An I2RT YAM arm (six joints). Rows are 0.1 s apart.
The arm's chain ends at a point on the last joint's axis. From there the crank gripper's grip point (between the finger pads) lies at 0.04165 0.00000 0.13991 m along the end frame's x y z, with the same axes.
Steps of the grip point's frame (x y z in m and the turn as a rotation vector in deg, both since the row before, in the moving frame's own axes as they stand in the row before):
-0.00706 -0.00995 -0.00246 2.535 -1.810 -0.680
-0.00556 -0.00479 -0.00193 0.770 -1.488 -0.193
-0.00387 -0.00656 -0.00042 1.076 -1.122 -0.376
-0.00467 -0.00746 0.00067 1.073 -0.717 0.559
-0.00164 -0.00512 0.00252 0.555 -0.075 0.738
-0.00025 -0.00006 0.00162 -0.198 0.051 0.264
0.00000 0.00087 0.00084 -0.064 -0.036 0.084
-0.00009 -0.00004 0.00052 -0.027 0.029 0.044
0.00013 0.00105 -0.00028 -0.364 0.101 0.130
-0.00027 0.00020 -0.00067 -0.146 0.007 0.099
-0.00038 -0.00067 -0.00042 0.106 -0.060 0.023
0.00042 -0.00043 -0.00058 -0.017 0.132 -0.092
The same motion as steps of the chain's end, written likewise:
-0.00258 -0.00327 -0.00356 2.535 -1.810 -0.680
-0.00191 -0.00277 -0.00295 0.770 -1.488 -0.193
-0.00111 -0.00366 -0.00118 1.076 -1.122 -0.376
-0.00293 -0.00523 0.00018 1.073 -0.717 0.559
-0.00146 -0.00430 0.00247 0.555 -0.075 0.738
-0.00037 -0.00074 0.00166 -0.198 0.051 0.264
0.00009 0.00065 0.00081 -0.064 -0.036 0.084
-0.00016 -0.00014 0.00054 -0.027 0.029 0.044
-0.00012 0.00007 -0.00020 -0.364 0.101 0.130
-0.00029 -0.00023 -0.00066 -0.146 0.007 0.099
-0.00023 -0.00043 -0.00046 0.106 -0.060 0.023
0.00010 -0.00040 -0.00048 -0.017 0.132 -0.092

